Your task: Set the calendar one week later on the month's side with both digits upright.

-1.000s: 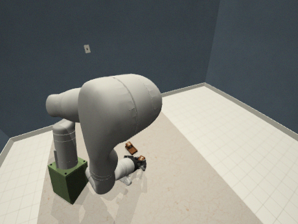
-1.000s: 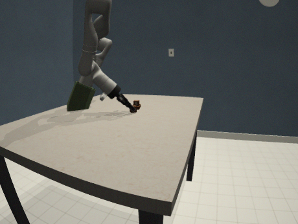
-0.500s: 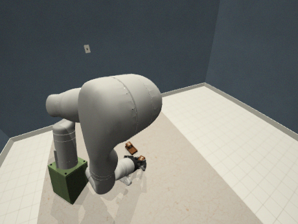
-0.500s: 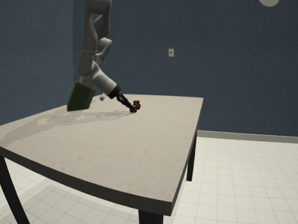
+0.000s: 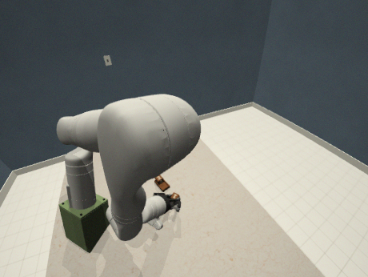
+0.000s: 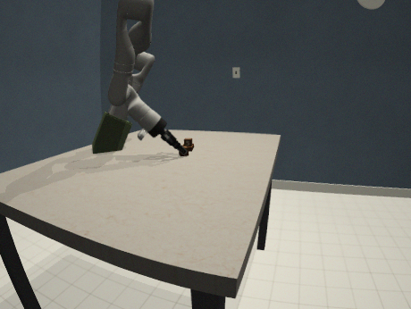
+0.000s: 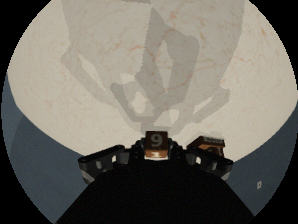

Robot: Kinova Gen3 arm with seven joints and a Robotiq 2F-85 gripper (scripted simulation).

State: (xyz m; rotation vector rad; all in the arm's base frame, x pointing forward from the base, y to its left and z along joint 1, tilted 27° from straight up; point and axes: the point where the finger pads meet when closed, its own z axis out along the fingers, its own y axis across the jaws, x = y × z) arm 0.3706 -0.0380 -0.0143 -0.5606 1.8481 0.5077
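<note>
My gripper is now 10 mm short of the brown digit cube, 10 mm to the right of it and 10 mm above it. Round my hand: brown calendar tray: 30 mm behind, 110 mm to the left, 20 mm below.
</note>
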